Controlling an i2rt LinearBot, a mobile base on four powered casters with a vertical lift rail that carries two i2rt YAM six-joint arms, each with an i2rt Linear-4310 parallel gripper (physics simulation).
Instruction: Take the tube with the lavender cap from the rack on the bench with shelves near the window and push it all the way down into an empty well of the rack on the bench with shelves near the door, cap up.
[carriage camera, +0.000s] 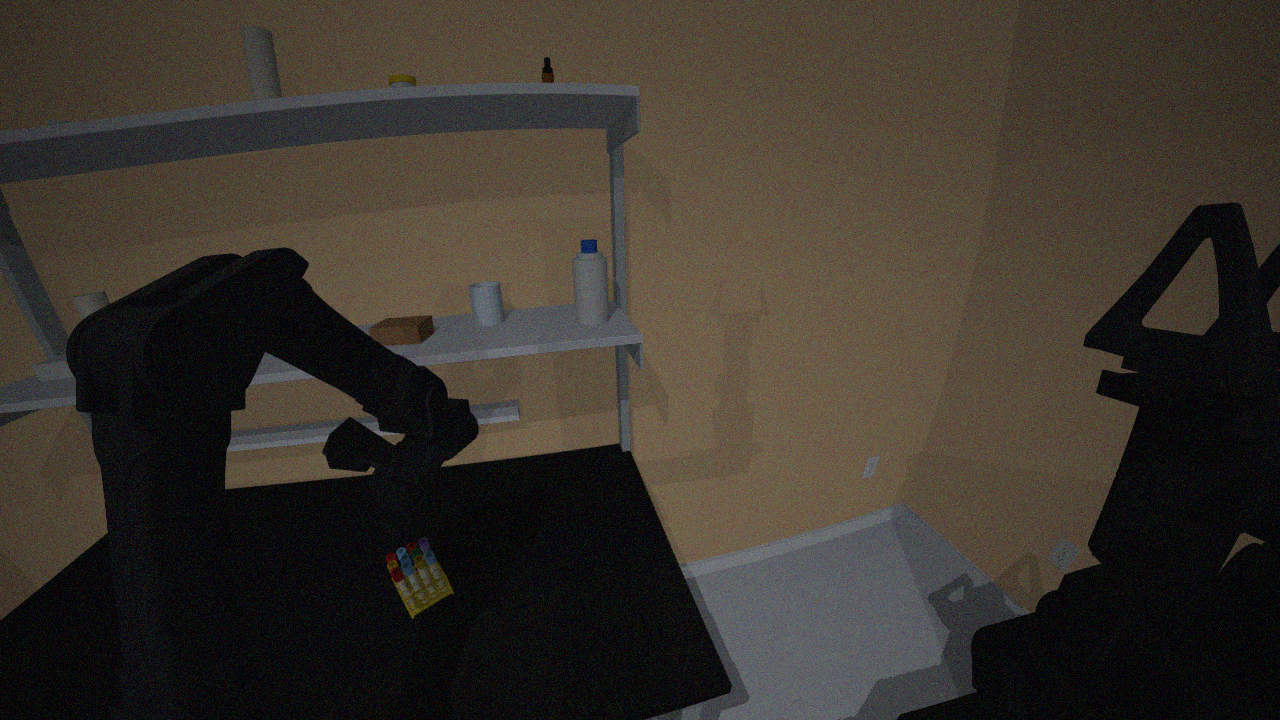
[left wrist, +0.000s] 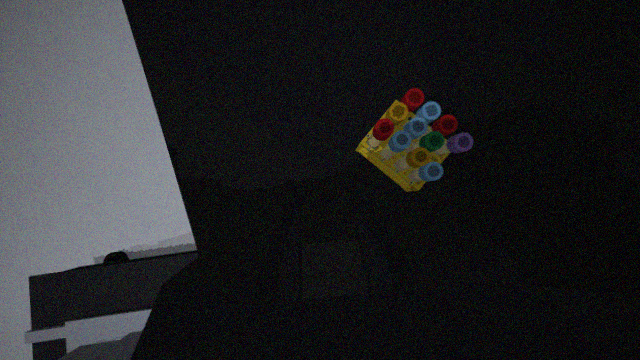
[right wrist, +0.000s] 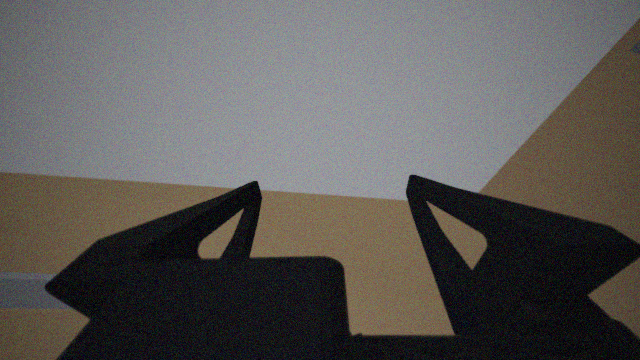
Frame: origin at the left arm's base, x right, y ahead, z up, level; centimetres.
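Seen in the pictures: left gripper, fingertip midpoint: (carriage camera: 374, 532) (left wrist: 323, 187); right gripper, fingertip midpoint: (carriage camera: 1271, 214) (right wrist: 332, 186).
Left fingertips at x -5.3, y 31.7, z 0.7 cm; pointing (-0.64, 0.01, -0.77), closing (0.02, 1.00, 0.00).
Pixels of each thing's top centre, then the offset from my left fingertips to it. "pt": a spot on its surface instead. Level surfaces: height alone.
- lavender-capped tube at its top centre: (left wrist: 463, 138) (carriage camera: 421, 540) dz -17.1, dx -3.6, dy +14.5 cm
- yellow rack at its top centre: (left wrist: 407, 144) (carriage camera: 418, 576) dz -23.3, dx -4.6, dy +10.7 cm
- black bench at its surface level: dz -29.0 cm
- lower shelf at its surface level: dz +16.7 cm
- blue-capped bottle at a spot on its surface: (carriage camera: 590, 288) pt dz +24.7, dx +31.8, dy +42.5 cm
- pale cup at a spot on its surface: (carriage camera: 486, 304) pt dz +21.7, dx +8.3, dy +45.0 cm
- brown box at a spot on its surface: (carriage camera: 401, 330) pt dz +19.8, dx -7.3, dy +34.9 cm
- floor at its surface level: dz -105.2 cm
The lavender-capped tube (carriage camera: 424, 543) (left wrist: 460, 142) stands cap up in a corner well of the yellow rack (carriage camera: 433, 604) (left wrist: 387, 171), beside red, blue, green and yellow caps. The rack stands on the black bench (carriage camera: 572, 573) (left wrist: 280, 125). My left gripper (carriage camera: 409, 523) points down above and behind the rack in the carriage camera. It is shut and empty; its fingers are lost in the dark in the left wrist view. My right gripper (carriage camera: 1257, 250) (right wrist: 332, 186) is open and empty, raised at the far right, away from the bench. A second rack does not show.
Above the bench are a lower shelf (carriage camera: 528, 338) and an upper shelf (carriage camera: 501, 107). The lower one bears a blue-capped bottle (carriage camera: 590, 288), a pale cup (carriage camera: 486, 304) and a brown box (carriage camera: 401, 330). The floor (carriage camera: 814, 626) lies right of the bench edge.
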